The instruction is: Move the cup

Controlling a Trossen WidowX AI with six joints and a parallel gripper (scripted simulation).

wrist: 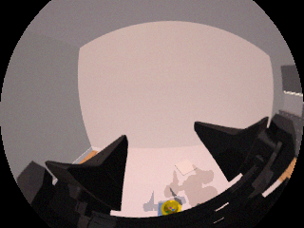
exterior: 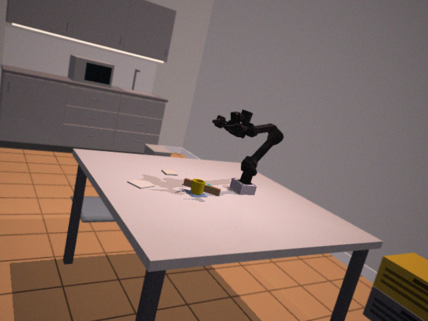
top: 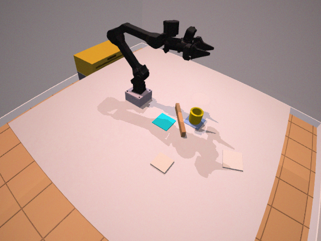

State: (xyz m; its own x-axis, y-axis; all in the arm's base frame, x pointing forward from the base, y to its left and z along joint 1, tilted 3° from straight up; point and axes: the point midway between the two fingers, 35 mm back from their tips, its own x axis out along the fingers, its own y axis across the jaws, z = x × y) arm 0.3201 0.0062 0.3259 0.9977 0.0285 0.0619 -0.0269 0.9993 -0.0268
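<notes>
Now: the yellow cup 30 mm to the right of my gripper tip and 360 mm below it. Round my gripper tip: cyan pad 130 mm behind, 120 mm to the right, 400 mm below; wooden bar 60 mm behind, 70 mm to the right, 390 mm below.
</notes>
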